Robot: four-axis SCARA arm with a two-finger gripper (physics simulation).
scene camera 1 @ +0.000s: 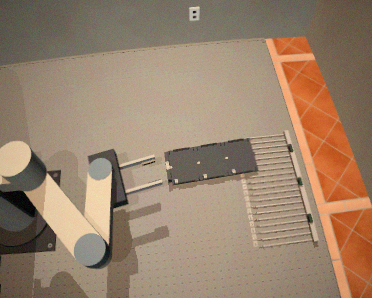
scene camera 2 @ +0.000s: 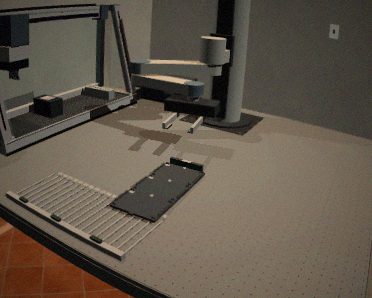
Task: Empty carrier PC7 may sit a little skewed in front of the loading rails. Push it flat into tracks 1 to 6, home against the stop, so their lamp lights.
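Places are measured from the arm's base along level axes (x ahead, y left, z up), in centimetres.
Pixels of known places: gripper, between the fingertips: (scene camera 1: 158, 169) (scene camera 2: 177, 128); arm's base, origin of its link: (scene camera 1: 20, 212) (scene camera 2: 223, 121).
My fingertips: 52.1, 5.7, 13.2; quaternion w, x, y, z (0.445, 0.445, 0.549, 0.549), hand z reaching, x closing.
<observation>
Ahead of a thing's pixels: the offset from my fingertips to its top centre, as dx, dy, dz. "*": to the spot under its first point.
The dark flat carrier PC7 @(+18.5, +6.3, -8.9) (scene camera 1: 212, 162) (scene camera 2: 162, 189) lies with its leading end over the near ends of the outermost rails. A wide gap remains between it and the pale stop bar (scene camera 1: 304, 200) (scene camera 2: 75, 231). It looks nearly in line with the rails; a small skew is hard to judge. Its raised end plate @(* +3.3, +5.7, -9.7) (scene camera 2: 186, 164) faces the arm. The lamps @(+48.5, +7.9, -9.7) (scene camera 1: 290, 148) (scene camera 2: 96, 239) on the stop bar look dark. My gripper (scene camera 1: 158, 170) (scene camera 2: 178, 128) is shut and empty, its two pale fingers still spaced apart. It hangs above the table behind the end plate, apart from the carrier.
More parallel rails run beside the carrier, with small pale markers @(* +29.0, -15.1, -11.8) (scene camera 1: 250, 215) at their near ends. The table edge lies close behind the stop bar. A framed gantry (scene camera 2: 55, 131) with a black box @(* +4.3, -58.5, -2.0) (scene camera 2: 48, 106) stands at the left in scene camera 2. The arm's column (scene camera 2: 239, 65) stands behind the gripper.
</observation>
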